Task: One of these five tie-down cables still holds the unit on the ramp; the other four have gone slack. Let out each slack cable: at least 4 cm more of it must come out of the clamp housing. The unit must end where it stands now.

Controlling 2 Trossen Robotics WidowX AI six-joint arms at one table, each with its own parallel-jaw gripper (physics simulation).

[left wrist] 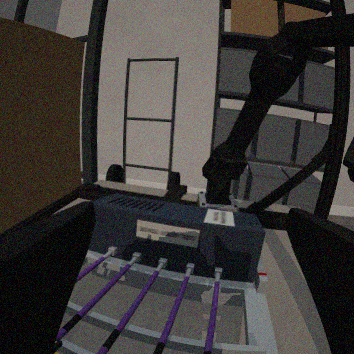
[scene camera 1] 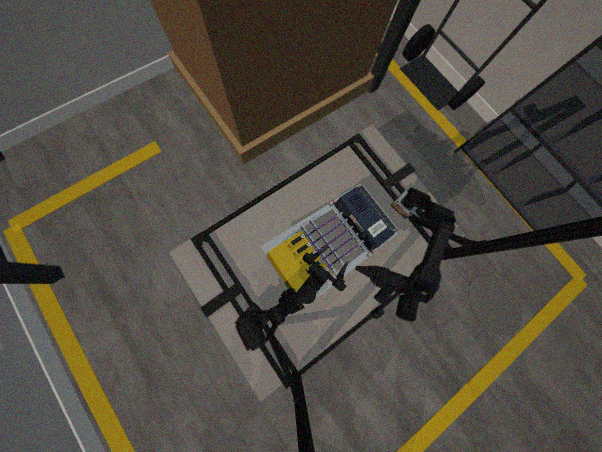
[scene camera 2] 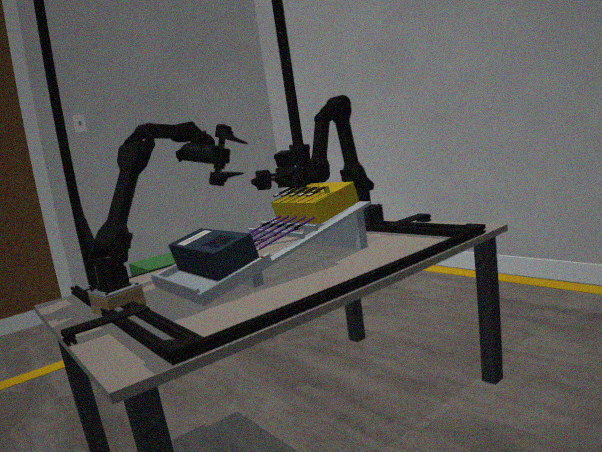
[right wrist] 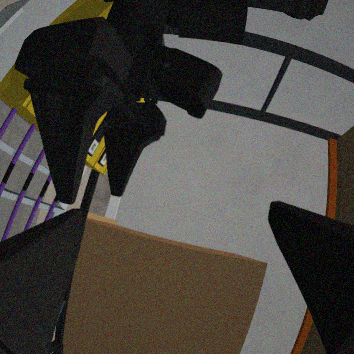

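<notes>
The dark blue unit (scene camera 1: 361, 212) (scene camera 2: 215, 252) (left wrist: 120, 230) sits low on the pale ramp (scene camera 2: 330, 240) (left wrist: 260, 310). Five purple cables with black bands (scene camera 2: 285, 233) (left wrist: 135, 304) (right wrist: 25, 140) run from it to the yellow clamp housing (scene camera 1: 285, 260) (scene camera 2: 335, 207) (right wrist: 15, 92), which has black levers on top. All look nearly straight; I cannot tell which are slack. My left gripper (scene camera 1: 326, 266) (right wrist: 96, 198) is open and empty beside and above the housing's lever end, hiding some levers. My right gripper (scene camera 1: 367, 282) (scene camera 2: 244, 158) (right wrist: 177, 216) is open and empty, higher, beside the ramp.
Black rails (scene camera 1: 280, 189) (scene camera 2: 300, 305) frame the table top (scene camera 2: 390, 252). A green block (scene camera 2: 150, 264) lies behind the unit in scene camera 2. A large brown cabinet (scene camera 1: 300, 65) and a hand truck (left wrist: 149, 119) stand beyond the table.
</notes>
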